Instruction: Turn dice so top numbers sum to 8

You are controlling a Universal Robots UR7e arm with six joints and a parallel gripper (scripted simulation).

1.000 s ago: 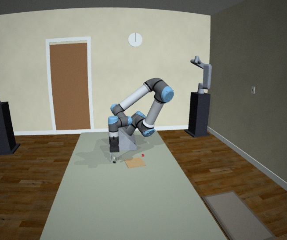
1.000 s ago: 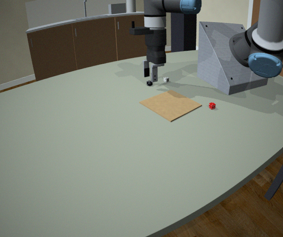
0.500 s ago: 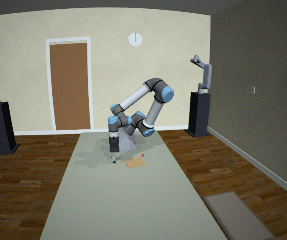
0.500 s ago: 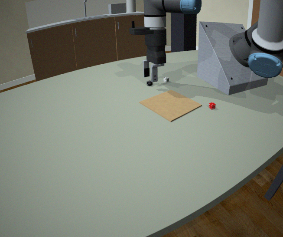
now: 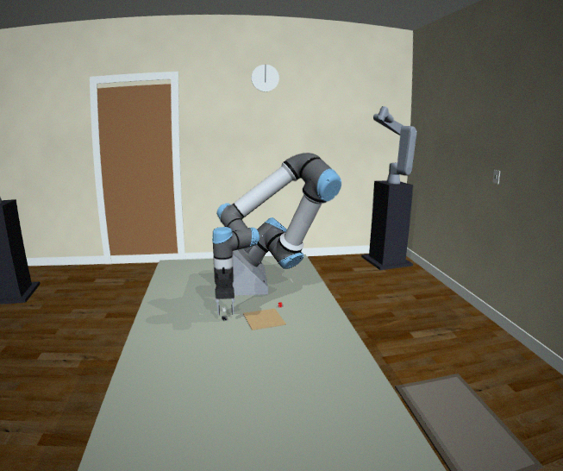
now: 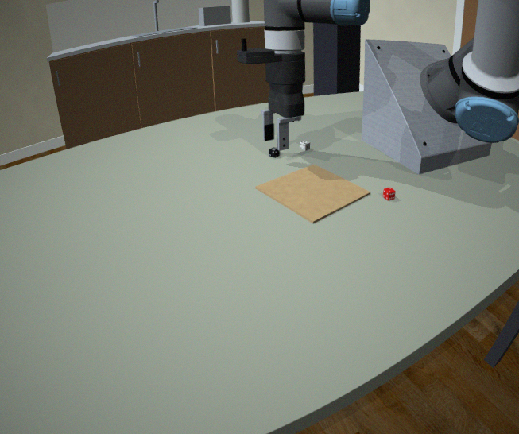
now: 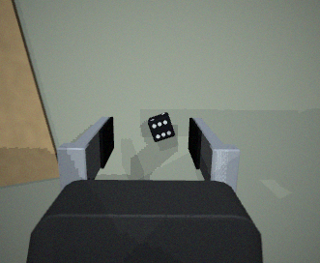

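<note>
Right now my hand is 25 cm to the right of the red die, 6 cm past it and 4 cm above it. The rest, counted from my hand: tan mat 15 cm to the left, 4 cm below, 3 cm ahead; white die 8 cm behind, 4 cm below.
</note>
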